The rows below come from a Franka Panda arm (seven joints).
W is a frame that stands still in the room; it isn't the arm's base.
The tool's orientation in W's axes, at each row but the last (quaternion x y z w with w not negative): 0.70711 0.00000 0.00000 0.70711; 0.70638 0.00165 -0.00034 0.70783; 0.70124 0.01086 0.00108 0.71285; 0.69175 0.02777 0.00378 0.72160; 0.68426 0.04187 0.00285 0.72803; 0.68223 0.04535 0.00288 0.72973
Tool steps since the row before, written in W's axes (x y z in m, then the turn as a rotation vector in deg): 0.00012 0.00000 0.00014 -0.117 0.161 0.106; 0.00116 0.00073 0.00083 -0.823 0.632 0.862; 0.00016 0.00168 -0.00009 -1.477 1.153 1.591; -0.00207 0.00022 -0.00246 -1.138 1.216 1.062; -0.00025 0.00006 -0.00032 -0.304 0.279 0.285; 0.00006 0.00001 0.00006 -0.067 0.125 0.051
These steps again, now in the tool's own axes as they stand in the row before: 0.00012 0.00014 0.00000 -0.117 0.106 -0.161; 0.00116 0.00083 -0.00073 -0.824 0.861 -0.632; 0.00019 -0.00006 -0.00168 -1.480 1.589 -1.152; -0.00197 -0.00252 -0.00042 -1.120 1.075 -1.221; -0.00023 -0.00033 -0.00010 -0.302 0.286 -0.281; 0.00006 0.00006 0.00000 -0.062 0.056 -0.126
